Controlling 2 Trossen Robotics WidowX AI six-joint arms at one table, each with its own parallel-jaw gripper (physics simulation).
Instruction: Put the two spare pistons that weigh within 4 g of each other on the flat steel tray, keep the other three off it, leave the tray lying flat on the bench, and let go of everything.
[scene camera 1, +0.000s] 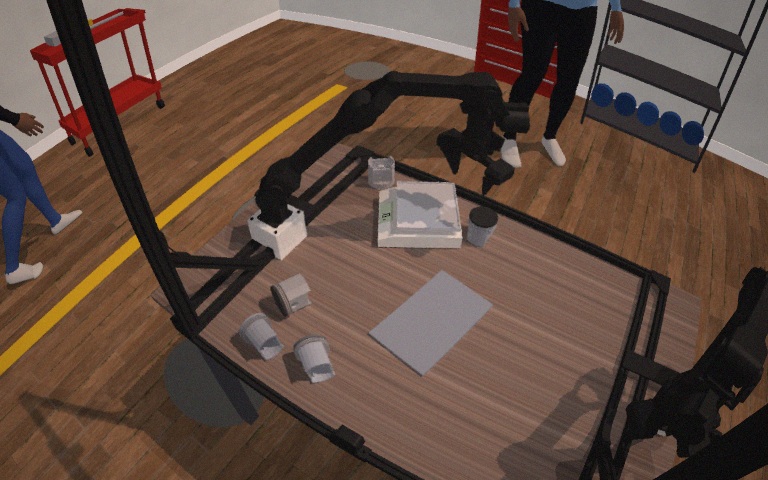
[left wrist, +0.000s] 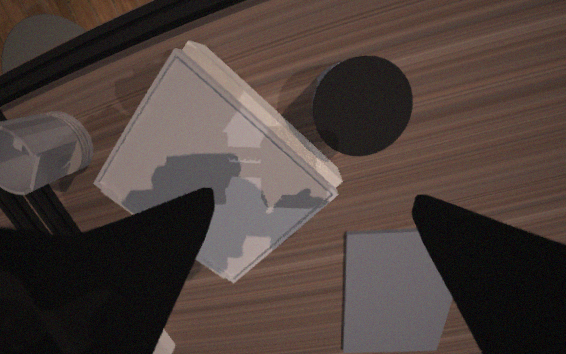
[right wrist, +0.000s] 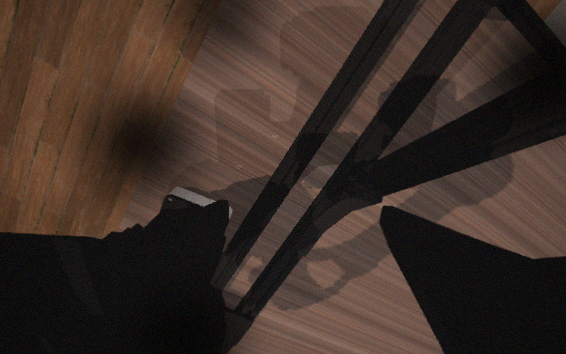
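Seen in the pictures: left gripper, fingertip midpoint: (scene camera 1: 469, 184) (left wrist: 313, 201); right gripper, fingertip midpoint: (scene camera 1: 649, 435) (right wrist: 304, 210); left arm's base, link origin: (scene camera 1: 275, 215).
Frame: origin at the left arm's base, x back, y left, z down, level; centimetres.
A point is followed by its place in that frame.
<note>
The flat grey steel tray (scene camera 1: 431, 321) {z 7.5, x -43.5, y -0.5 cm} lies on the bench with nothing on it; its corner shows in the left wrist view (left wrist: 394, 291) {z 7.5, x -43.1, y 2.5 cm}. One piston (scene camera 1: 481, 226) {z 1.4, x -41.8, y 25.5 cm} stands upright, dark crown up, right of the white scale (scene camera 1: 420, 215) {z 2.0, x -27.5, y 21.1 cm}; it shows from above in the left wrist view (left wrist: 362, 105) {z 1.2, x -40.8, y 29.3 cm} beside the scale (left wrist: 218, 165) {z 2.0, x -28.5, y 27.2 cm}. Another piston (scene camera 1: 381, 171) {z 2.7, x -9.9, y 30.8 cm} stands behind the scale. Three pistons lie at the front left (scene camera 1: 291, 293) {z 1.6, x -17.7, y -14.5 cm} (scene camera 1: 260, 336) {z 1.1, x -19.8, y -26.8 cm} (scene camera 1: 314, 358) {z 1.0, x -31.6, y -24.3 cm}. My left gripper (scene camera 1: 473, 171) {z -7.7, x -36.4, y 27.3 cm} is open and empty, high above the scale's far right corner. My right gripper (right wrist: 304, 210) {z -3.4, x -94.2, y -9.2 cm} is open over the frame bars.
Black frame rails (scene camera 1: 525, 219) {z 6.4, x -49.1, y 40.1 cm} edge the bench. The left arm's white base (scene camera 1: 277, 233) {z 0.0, x -4.6, y -4.1 cm} stands at the left. A person (scene camera 1: 549, 71) stands beyond the far edge by a red cabinet (scene camera 1: 498, 43).
</note>
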